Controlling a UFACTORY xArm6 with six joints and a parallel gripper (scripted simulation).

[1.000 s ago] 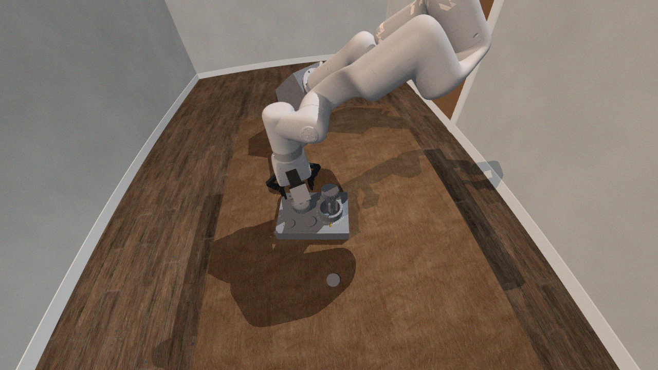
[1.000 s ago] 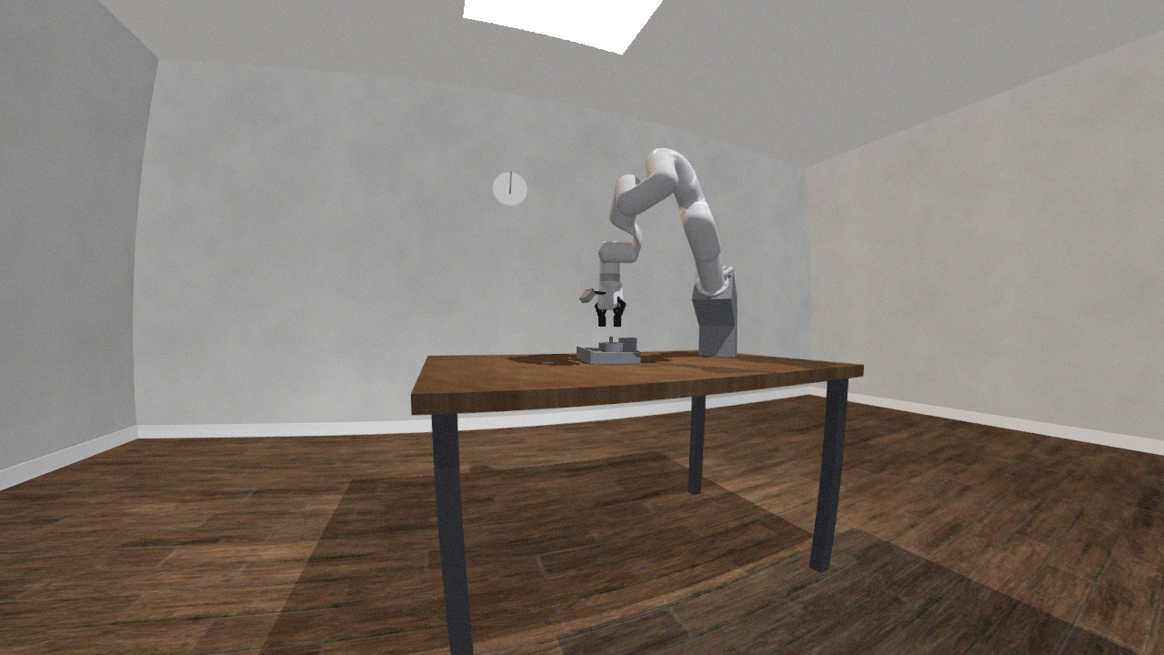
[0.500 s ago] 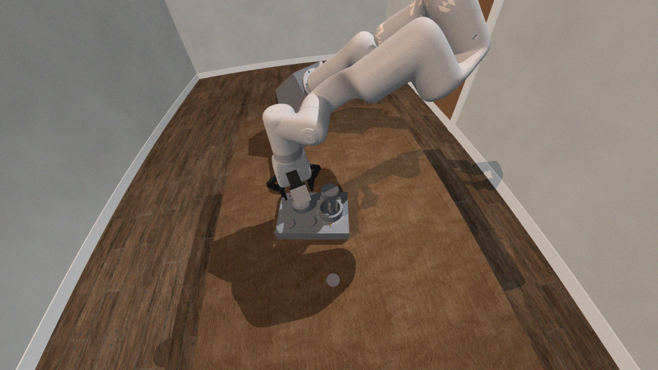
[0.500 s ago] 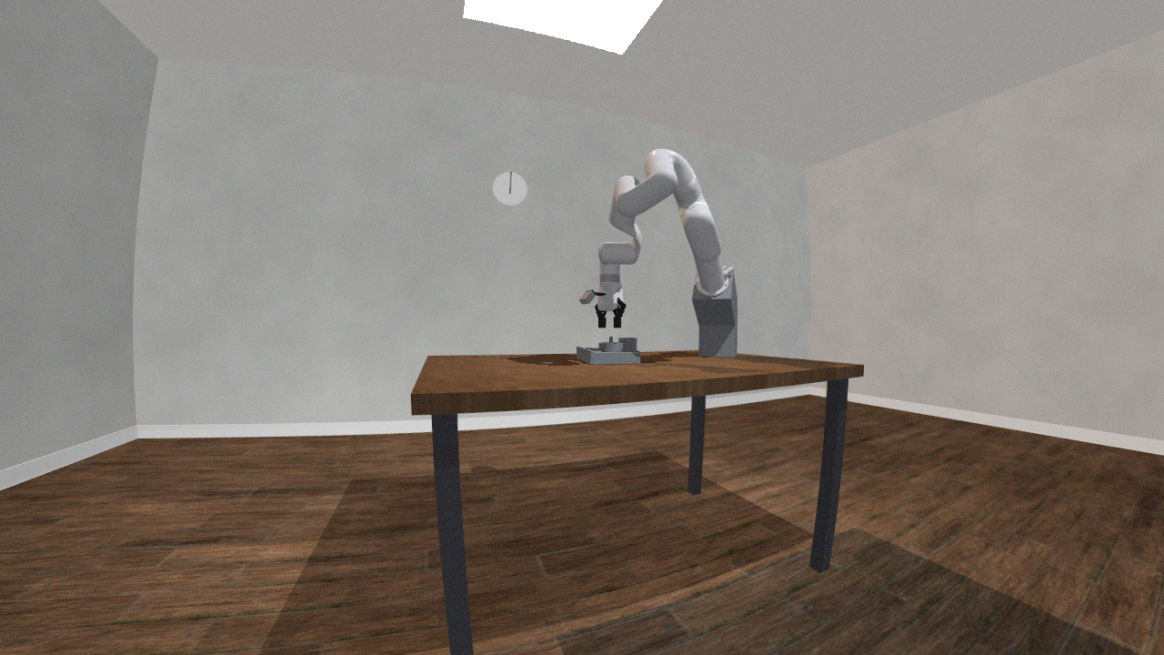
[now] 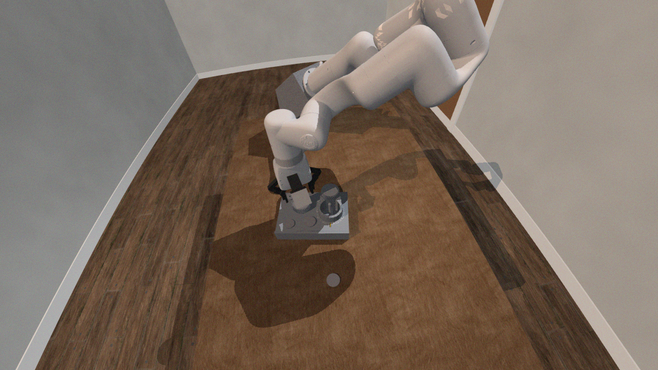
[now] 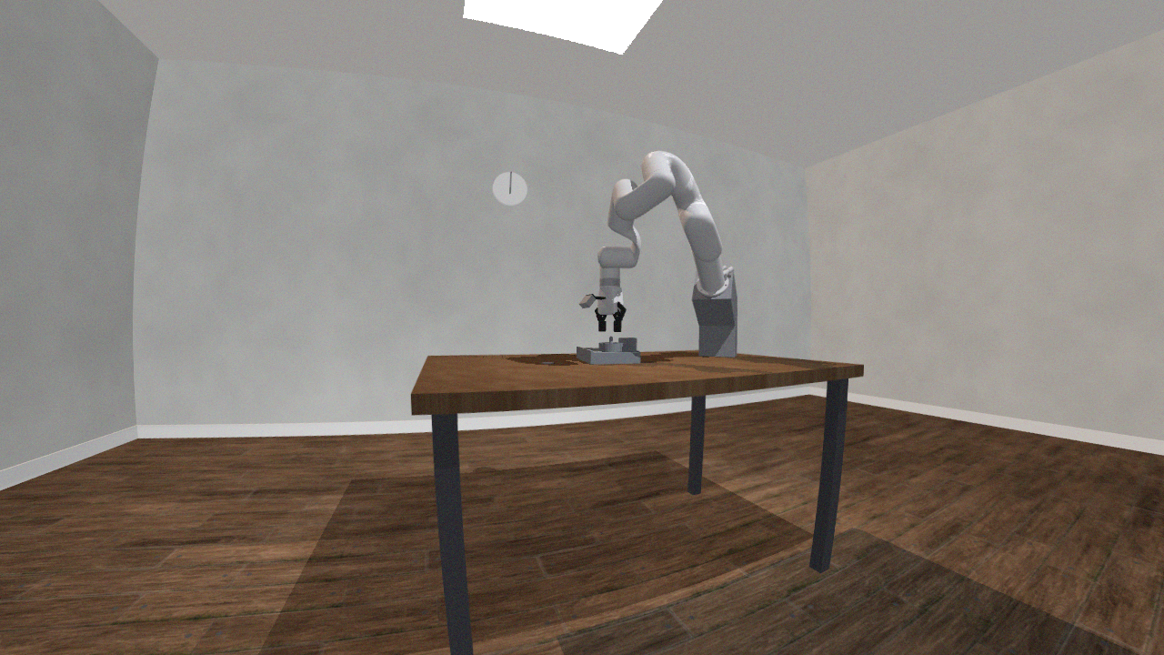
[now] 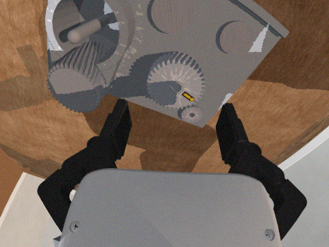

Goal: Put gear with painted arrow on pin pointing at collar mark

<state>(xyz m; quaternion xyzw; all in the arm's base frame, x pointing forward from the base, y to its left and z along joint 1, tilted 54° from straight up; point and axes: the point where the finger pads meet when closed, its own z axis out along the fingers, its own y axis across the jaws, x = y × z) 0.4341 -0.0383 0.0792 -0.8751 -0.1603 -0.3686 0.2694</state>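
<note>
My hand is 6 cm above the grey gear.
</note>
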